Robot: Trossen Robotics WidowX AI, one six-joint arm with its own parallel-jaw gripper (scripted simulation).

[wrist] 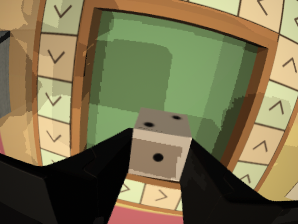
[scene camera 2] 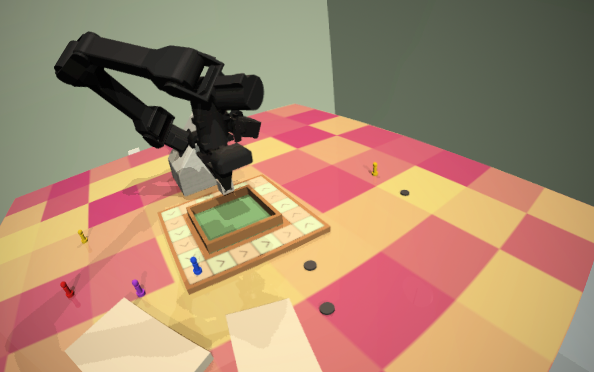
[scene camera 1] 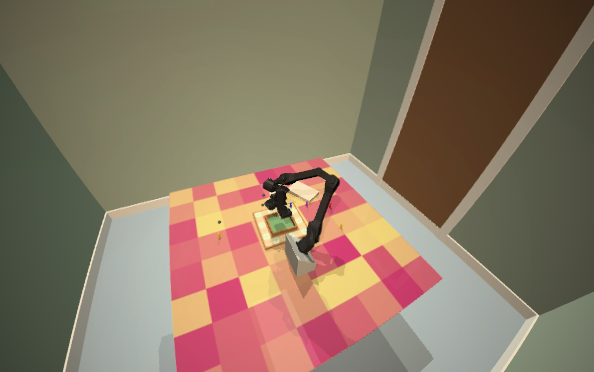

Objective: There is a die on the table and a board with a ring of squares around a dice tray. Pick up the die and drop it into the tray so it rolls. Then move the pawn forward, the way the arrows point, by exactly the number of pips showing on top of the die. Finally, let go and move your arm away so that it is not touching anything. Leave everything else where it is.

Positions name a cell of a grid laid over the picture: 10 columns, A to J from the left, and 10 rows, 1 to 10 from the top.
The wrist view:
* my gripper: F7
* white die: F7, held by my gripper
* green dice tray: E3
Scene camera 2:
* my gripper: D6
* green dice tray: D6
